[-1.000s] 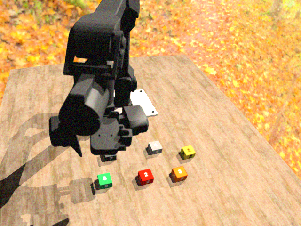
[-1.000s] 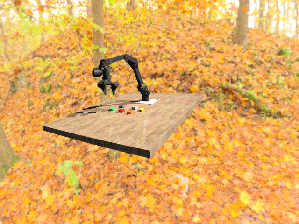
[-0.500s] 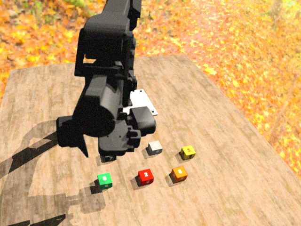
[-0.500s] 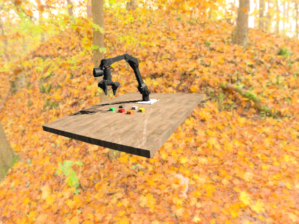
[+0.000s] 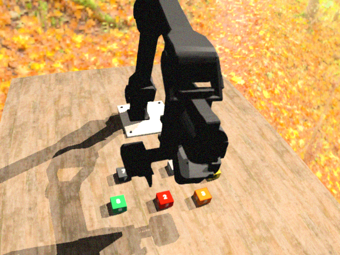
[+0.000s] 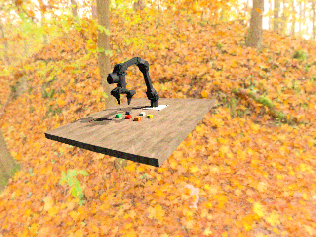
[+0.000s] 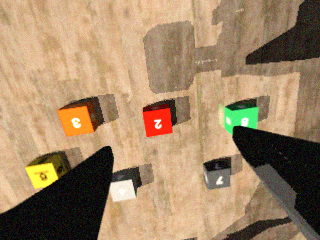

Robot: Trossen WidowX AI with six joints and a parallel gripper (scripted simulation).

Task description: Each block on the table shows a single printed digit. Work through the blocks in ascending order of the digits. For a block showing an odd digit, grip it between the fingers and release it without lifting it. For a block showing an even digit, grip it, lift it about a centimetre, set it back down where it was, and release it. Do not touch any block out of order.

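My gripper tip is 10 cm above the red block, 2 cm past it and 1 cm to the right of it. The rest, counted from my gripper tip: orange block: 10 cm to the left, 10 cm below, 1 cm behind; dark grey block: 11 cm behind, 10 cm below, 7 cm to the right; green block: 10 cm to the right, 10 cm below, 3 cm behind.
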